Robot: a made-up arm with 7 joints.
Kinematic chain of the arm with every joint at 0, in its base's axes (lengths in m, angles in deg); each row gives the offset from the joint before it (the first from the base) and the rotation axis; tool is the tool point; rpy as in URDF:
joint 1: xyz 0 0 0.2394 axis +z
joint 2: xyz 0 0 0 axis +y
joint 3: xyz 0 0 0.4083 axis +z
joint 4: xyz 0.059 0 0 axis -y
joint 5: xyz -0.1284 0 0.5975 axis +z
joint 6: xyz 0 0 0 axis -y
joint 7: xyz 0.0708 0 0 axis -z
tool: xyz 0 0 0 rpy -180 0 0
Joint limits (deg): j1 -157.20..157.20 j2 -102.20..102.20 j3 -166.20..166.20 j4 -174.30..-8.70 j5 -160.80..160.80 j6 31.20..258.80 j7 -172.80..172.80
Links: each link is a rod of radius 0.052 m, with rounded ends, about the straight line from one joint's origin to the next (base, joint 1, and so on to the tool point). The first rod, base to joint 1, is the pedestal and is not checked.
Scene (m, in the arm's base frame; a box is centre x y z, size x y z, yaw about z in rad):
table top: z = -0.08
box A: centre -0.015 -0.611 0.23 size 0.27 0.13 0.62 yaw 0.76
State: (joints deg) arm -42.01 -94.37 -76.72 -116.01 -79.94 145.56 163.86
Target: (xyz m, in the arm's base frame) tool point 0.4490 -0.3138 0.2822
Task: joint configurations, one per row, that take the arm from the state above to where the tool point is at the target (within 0.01 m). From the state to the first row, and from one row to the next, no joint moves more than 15 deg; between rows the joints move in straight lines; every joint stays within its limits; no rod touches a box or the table.
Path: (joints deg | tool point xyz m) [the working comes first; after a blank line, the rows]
Joints at the target: 50.31 -85.39 -90.21 -144.70 -79.66 133.89 163.86
Straight joint move there: touches box A.

1: -34.48 -91.77 -71.57 -130.58 -87.67 151.05 154.80 | -0.4103 -0.4126 0.4923
2: -26.96 -89.17 -66.42 -145.16 -95.40 156.54 145.73 | -0.1681 -0.4169 0.5049
3: -19.43 -86.57 -61.27 -159.73 -103.13 162.03 136.67 | 0.0390 -0.3333 0.4710
4: -11.91 -83.97 -56.12 -174.30 -110.86 167.52 127.60 | 0.1735 -0.1891 0.3963
5: 0.54 -84.25 -62.94 -168.38 -104.62 160.79 134.85 | 0.1977 -0.2299 0.4117
6: 12.98 -84.54 -69.75 -162.46 -98.38 154.07 142.11 | 0.2389 -0.2711 0.4082
7: 25.42 -84.82 -76.57 -156.54 -92.14 147.34 149.36 | 0.2976 -0.3040 0.3848
8: 37.87 -85.11 -83.39 -150.62 -85.90 140.62 156.61 | 0.3702 -0.3201 0.3422
9: 50.31 -85.39 -90.21 -144.70 -79.66 133.89 163.86 | 0.4490 -0.3138 0.2822

